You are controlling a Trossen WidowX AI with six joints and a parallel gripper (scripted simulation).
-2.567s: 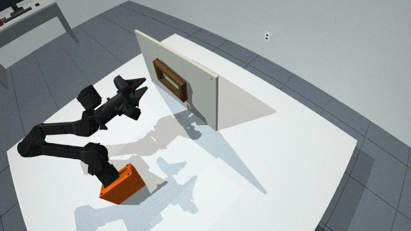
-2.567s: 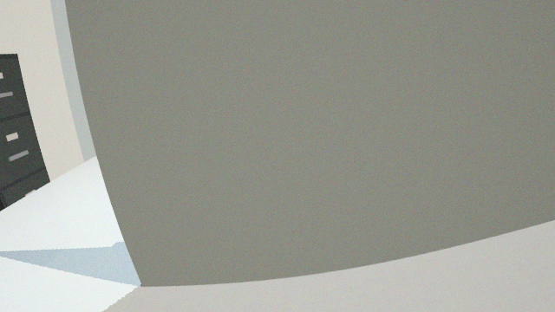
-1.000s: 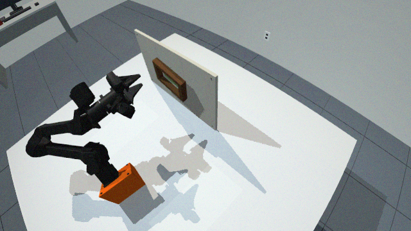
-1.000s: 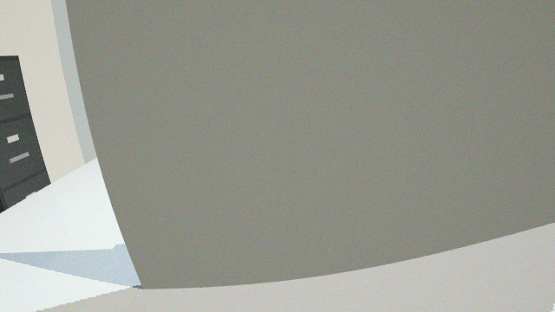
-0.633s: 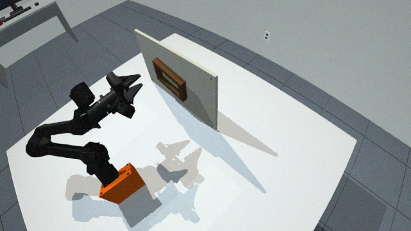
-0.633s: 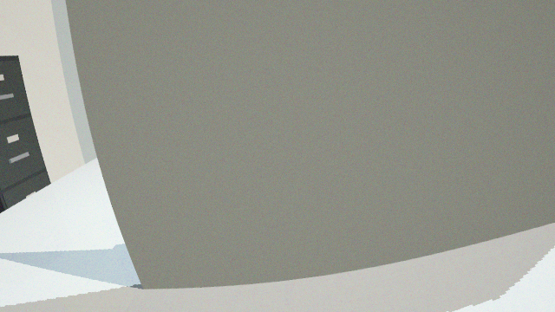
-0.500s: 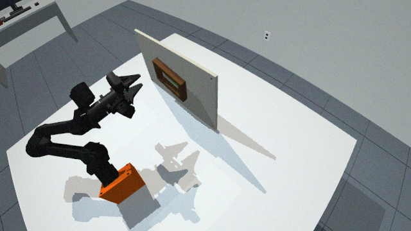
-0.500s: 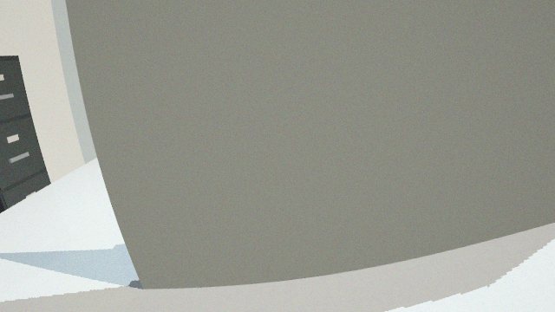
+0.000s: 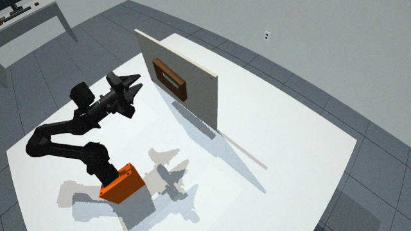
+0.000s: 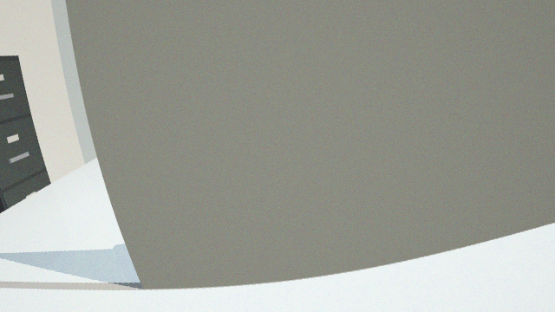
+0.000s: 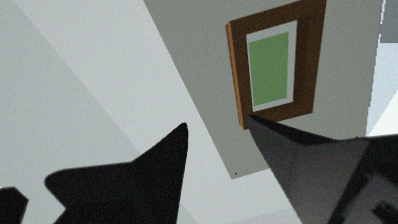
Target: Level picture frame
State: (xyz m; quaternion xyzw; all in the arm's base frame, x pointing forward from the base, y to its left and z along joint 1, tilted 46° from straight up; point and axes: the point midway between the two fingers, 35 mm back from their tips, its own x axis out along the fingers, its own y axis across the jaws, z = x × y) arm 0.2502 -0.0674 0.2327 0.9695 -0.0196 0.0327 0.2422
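The brown wooden picture frame lies 130 mm ahead of my gripper tip, 20 mm to the left of it and 110 mm below it. Round my gripper tip: cream wall board: 140 mm ahead, 30 mm to the left, 120 mm below.
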